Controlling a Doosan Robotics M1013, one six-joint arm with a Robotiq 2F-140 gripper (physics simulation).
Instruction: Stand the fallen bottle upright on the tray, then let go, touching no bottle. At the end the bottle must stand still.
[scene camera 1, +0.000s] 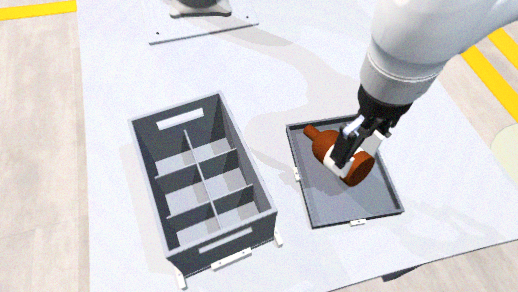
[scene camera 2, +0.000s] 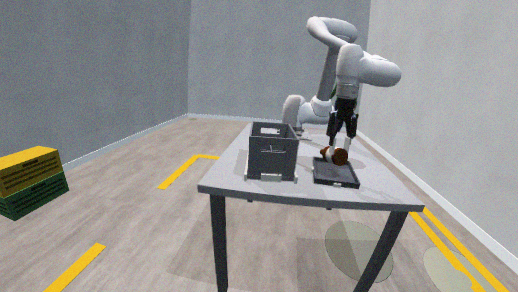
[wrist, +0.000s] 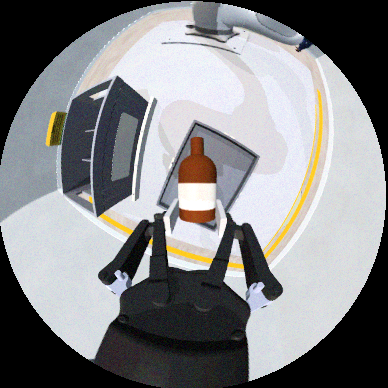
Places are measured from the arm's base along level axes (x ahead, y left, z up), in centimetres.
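Where they show: gripper, fingertip midpoint: (scene camera 1: 353, 161) (scene camera 2: 338, 153) (wrist: 196, 206).
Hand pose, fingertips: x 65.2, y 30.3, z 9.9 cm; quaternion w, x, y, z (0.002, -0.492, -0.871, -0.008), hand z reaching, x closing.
Observation:
After its pixels a point has its place.
The brown bottle (scene camera 1: 324, 142) @(y 25.4, x 60.8, z 10.5 cm) (scene camera 2: 341, 156) @(y 31.6, x 67.2, z 9.4 cm) (wrist: 197, 170) @(y 26.9, x 59.4, z 10.9 cm) with a white label lies on its side in the air, a little above the tray. Its neck points toward the tray's back left corner in the first scene view, and its base faces the front right. My gripper (scene camera 1: 356, 151) @(y 30.3, x 65.2, z 9.9 cm) (scene camera 2: 341, 145) @(y 30.3, x 65.2, z 9.9 cm) (wrist: 196, 206) @(y 30.3, x 65.2, z 9.9 cm) is shut on the bottle, with one pale finger pad on each side of its lower body. The dark shallow tray (scene camera 1: 332, 212) @(y 26.8, x 71.5, z -0.8 cm) (scene camera 2: 336, 178) @(y 31.5, x 67.3, z -0.8 cm) (wrist: 240, 157) @(y 35.1, x 51.3, z -0.8 cm) lies flat on the table beneath; the bottle and fingers hide part of its floor.
A tall grey crate (scene camera 1: 265, 212) @(y 11.8, x 76.1, z 16.2 cm) (scene camera 2: 272, 161) @(y 4.9, x 78.7, z 6.8 cm) (wrist: 75, 150) @(y -6.9, x 69.8, z 10.8 cm) with dividers stands left of the tray on the table (scene camera 1: 175, 70) @(y -7.5, x 27.7, z -1.3 cm) (scene camera 2: 300, 196) @(y 18.0, x 86.4, z -1.3 cm). The arm's base plate (scene camera 1: 205, 31) @(y 1.0, x 14.4, z -0.4 cm) is at the back. Yellow and green boxes (scene camera 2: 32, 182) stand on the floor at the left.

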